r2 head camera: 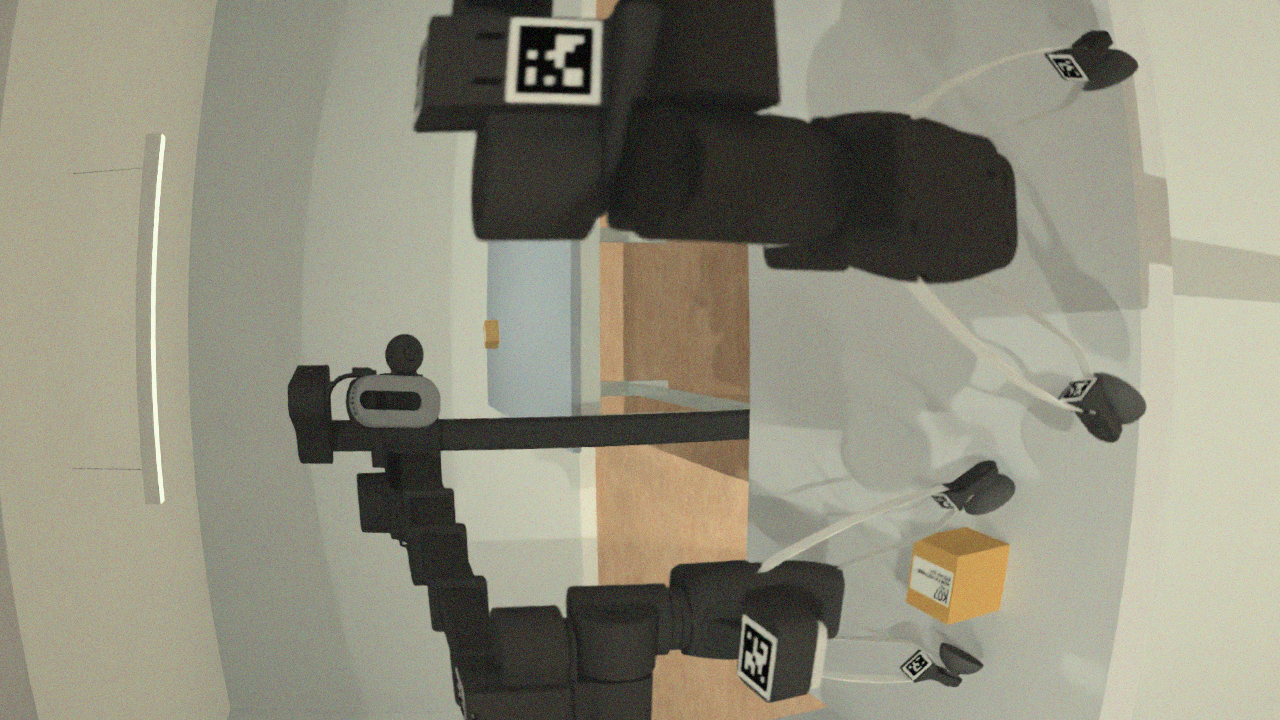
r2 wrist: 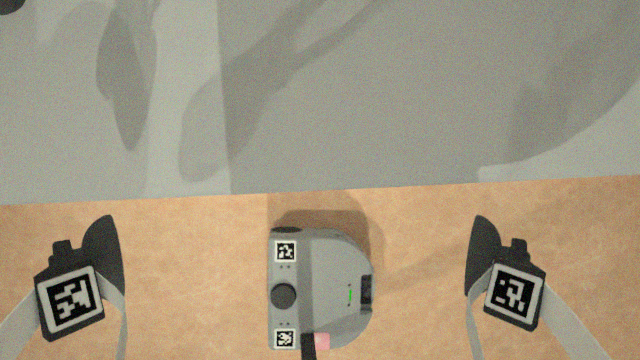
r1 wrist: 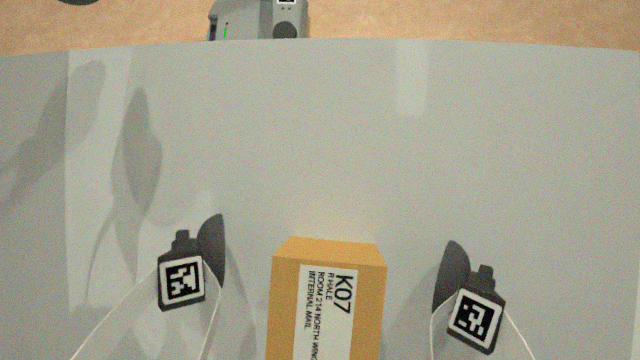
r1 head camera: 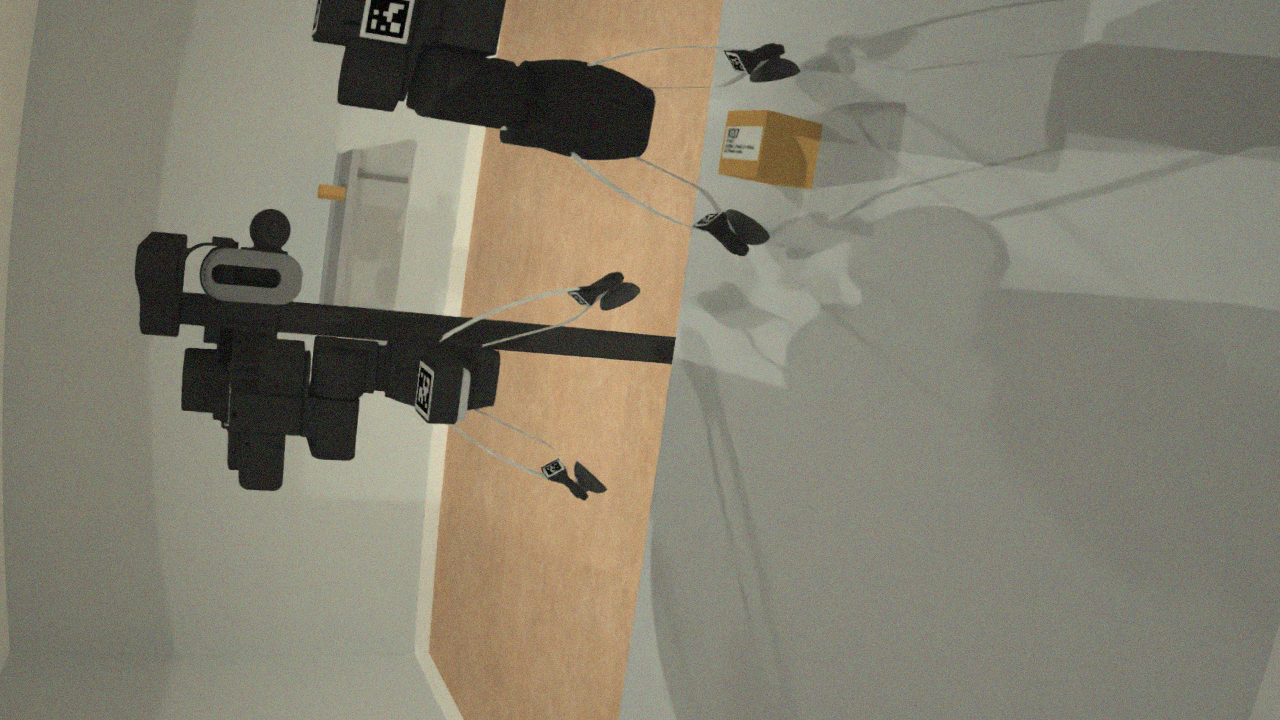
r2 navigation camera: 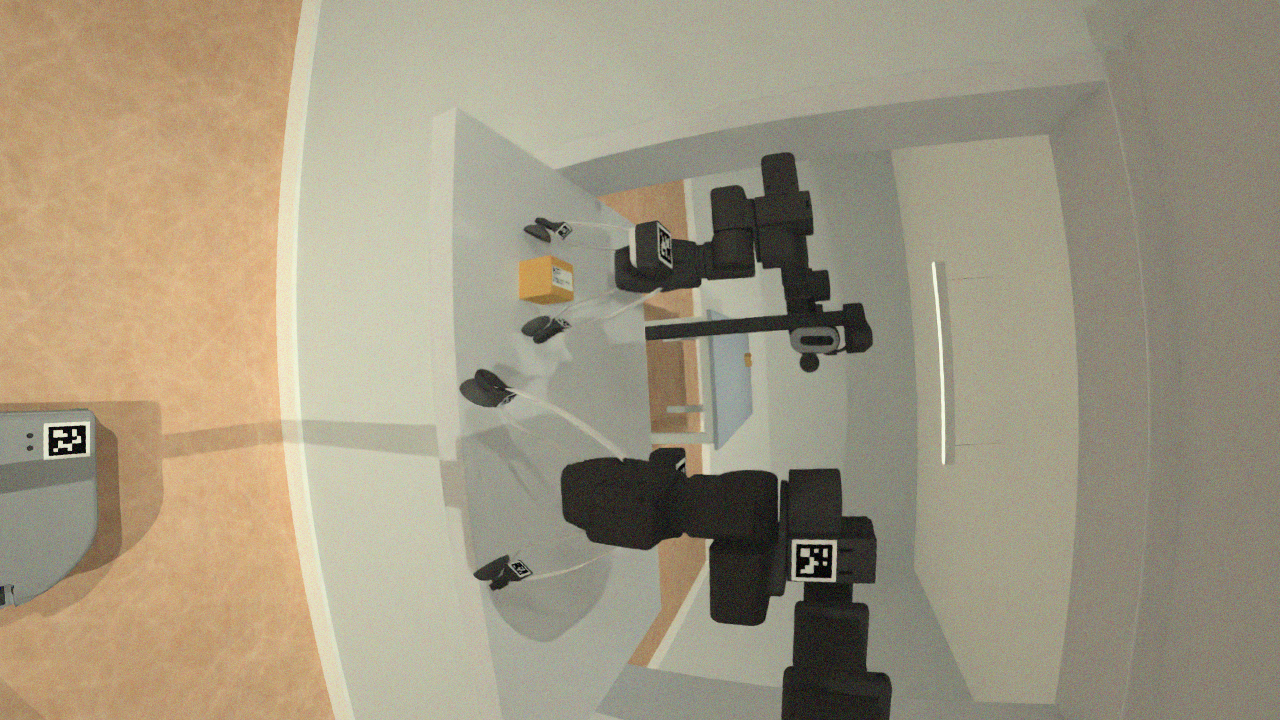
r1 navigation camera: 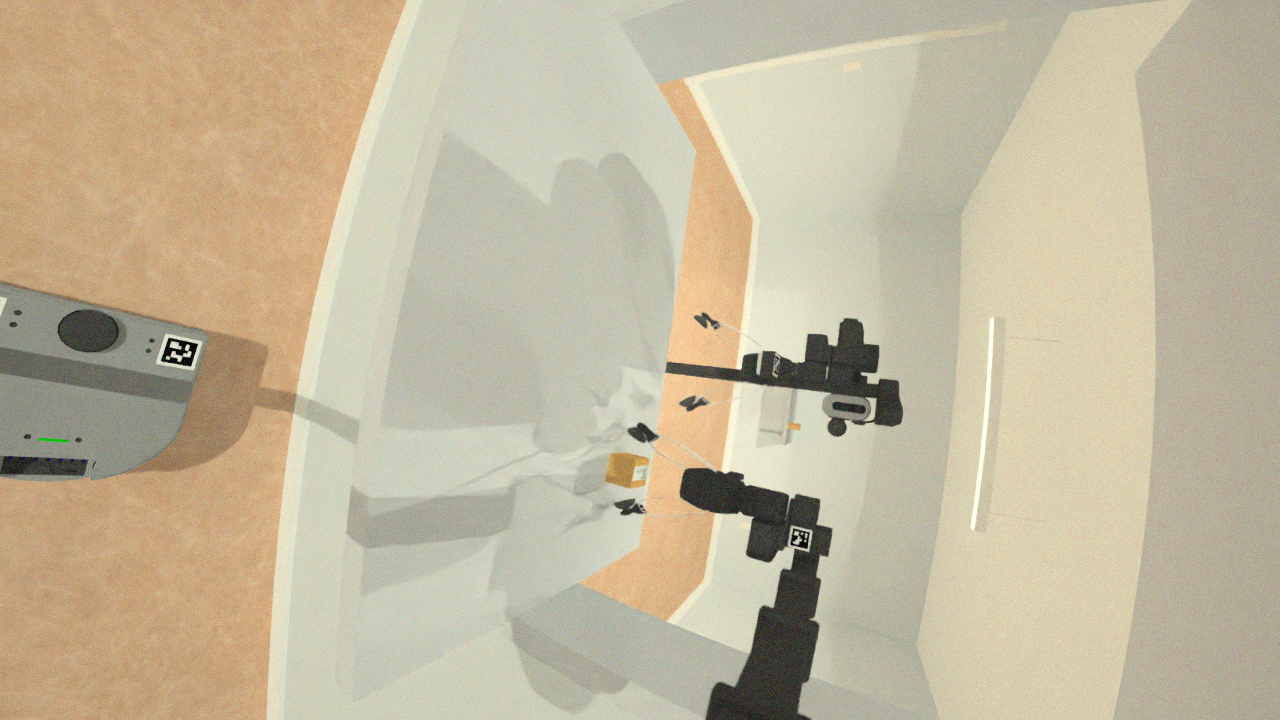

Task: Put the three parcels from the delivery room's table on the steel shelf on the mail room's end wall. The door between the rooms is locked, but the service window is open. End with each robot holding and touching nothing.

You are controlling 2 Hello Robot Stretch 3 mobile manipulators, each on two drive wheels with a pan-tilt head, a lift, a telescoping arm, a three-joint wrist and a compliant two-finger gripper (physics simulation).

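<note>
Parcel K07, an orange box with a white label (r1 head camera: 769, 147) (r1 navigation camera: 627, 470) (r1 wrist: 325, 310) (r2 head camera: 960, 575) (r2 navigation camera: 546, 279), rests on the grey window counter (r1 head camera: 895, 501) (r1 navigation camera: 537, 286) (r2 navigation camera: 581, 402). r1's gripper (r1 head camera: 747, 146) (r1 wrist: 331, 262) is open, one finger apart on each side of the parcel. r2's gripper (r2 head camera: 1100, 234) (r2 navigation camera: 494, 480) (r2 wrist: 294, 255) is open and empty, near the counter's mail-room edge. A small orange parcel (r1 head camera: 331, 191) (r1 navigation camera: 794, 426) is on top of the steel shelf (r1 head camera: 336, 255). Another orange parcel (r2 head camera: 491, 334) (r2 navigation camera: 748, 360) is on the blue table (r2 head camera: 532, 286) (r2 navigation camera: 729, 394).
r2's mast (r1 head camera: 554, 338) (r1 navigation camera: 733, 371) stands beyond the window from r1, and r1's mast (r2 head camera: 572, 432) (r2 navigation camera: 716, 327) beyond it from r2. The two grippers are side by side over the window area. A robot base (r2 wrist: 335, 285) stands on the floor below r2's gripper.
</note>
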